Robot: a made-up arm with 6 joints. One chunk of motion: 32 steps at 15 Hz.
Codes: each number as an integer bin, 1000 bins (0 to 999) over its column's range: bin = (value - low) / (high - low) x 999, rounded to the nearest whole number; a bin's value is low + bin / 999 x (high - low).
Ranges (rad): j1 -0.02..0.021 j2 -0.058..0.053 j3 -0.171..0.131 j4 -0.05..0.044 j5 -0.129..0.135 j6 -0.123..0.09
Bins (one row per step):
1: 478 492 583 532 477 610
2: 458 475 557 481 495 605
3: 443 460 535 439 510 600
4: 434 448 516 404 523 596
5: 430 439 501 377 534 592
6: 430 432 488 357 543 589
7: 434 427 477 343 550 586
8: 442 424 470 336 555 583
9: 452 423 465 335 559 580
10: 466 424 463 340 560 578
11: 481 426 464 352 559 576
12: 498 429 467 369 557 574
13: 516 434 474 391 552 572
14: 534 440 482 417 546 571
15: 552 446 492 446 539 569
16: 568 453 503 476 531 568
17: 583 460 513 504 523 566
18: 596 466 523 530 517 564
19: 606 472 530 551 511 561
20: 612 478 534 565 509 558
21: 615 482 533 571 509 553
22: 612 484 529 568 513 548
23: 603 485 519 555 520 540
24: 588 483 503 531 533 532
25: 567 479 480 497 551 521
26: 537 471 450 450 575 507
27: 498 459 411 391 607 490
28: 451 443 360 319 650 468
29: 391 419 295 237 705 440
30: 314 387 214 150 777 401
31: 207 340 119 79 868 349
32: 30 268 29 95 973 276
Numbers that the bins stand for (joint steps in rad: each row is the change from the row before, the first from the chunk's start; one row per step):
1: -0.00038 -0.00333 0.00524 0.00006 -0.00295 0.00706
2: -0.00120 -0.00522 -0.00262 -0.00474 0.00181 0.00599
3: -0.00182 -0.00689 -0.00927 -0.00869 0.00577 0.00493
4: -0.00219 -0.00822 -0.01501 -0.01199 0.00921 0.00408
5: -0.00235 -0.00922 -0.01955 -0.01453 0.01212 0.00322
6: -0.00235 -0.01000 -0.02348 -0.01641 0.01450 0.00258
7: -0.00219 -0.01056 -0.02680 -0.01773 0.01635 0.00194
8: -0.00186 -0.01089 -0.02892 -0.01838 0.01767 0.00130
9: -0.00145 -0.01100 -0.03043 -0.01848 0.01872 0.00066
10: -0.00087 -0.01089 -0.03103 -0.01801 0.01899 0.00024
11: -0.00026 -0.01067 -0.03073 -0.01688 0.01872 -0.00019
12: 0.00044 -0.01033 -0.02982 -0.01528 0.01820 -0.00062
13: 0.00118 -0.00978 -0.02771 -0.01321 0.01687 -0.00104
14: 0.00192 -0.00911 -0.02529 -0.01076 0.01529 -0.00126
15: 0.00265 -0.00844 -0.02227 -0.00803 0.01344 -0.00168
16: 0.00331 -0.00767 -0.01894 -0.00521 0.01132 -0.00189
17: 0.00393 -0.00689 -0.01592 -0.00258 0.00921 -0.00232
18: 0.00446 -0.00622 -0.01290 -0.00013 0.00762 -0.00275
19: 0.00487 -0.00556 -0.01078 0.00185 0.00604 -0.00339
20: 0.00512 -0.00489 -0.00957 0.00316 0.00551 -0.00403
21: 0.00524 -0.00444 -0.00987 0.00373 0.00551 -0.00509
22: 0.00512 -0.00422 -0.01108 0.00345 0.00657 -0.00616
23: 0.00475 -0.00411 -0.01411 0.00222 0.00842 -0.00786
24: 0.00413 -0.00433 -0.01894 -0.00004 0.01185 -0.00957
25: 0.00327 -0.00478 -0.02589 -0.00324 0.01661 -0.01192
26: 0.00204 -0.00567 -0.03496 -0.00766 0.02295 -0.01490
27: 0.00044 -0.00700 -0.04675 -0.01321 0.03141 -0.01853
28: -0.00149 -0.00878 -0.06217 -0.01998 0.04277 -0.02322
29: -0.00395 -0.01144 -0.08182 -0.02770 0.05731 -0.02919
30: -0.00711 -0.01500 -0.10631 -0.03589 0.07633 -0.03750
31: -0.01150 -0.02022 -0.13503 -0.04257 0.10038 -0.04859
32: -0.01877 -0.02822 -0.16223 -0.04106 0.12813 -0.06415

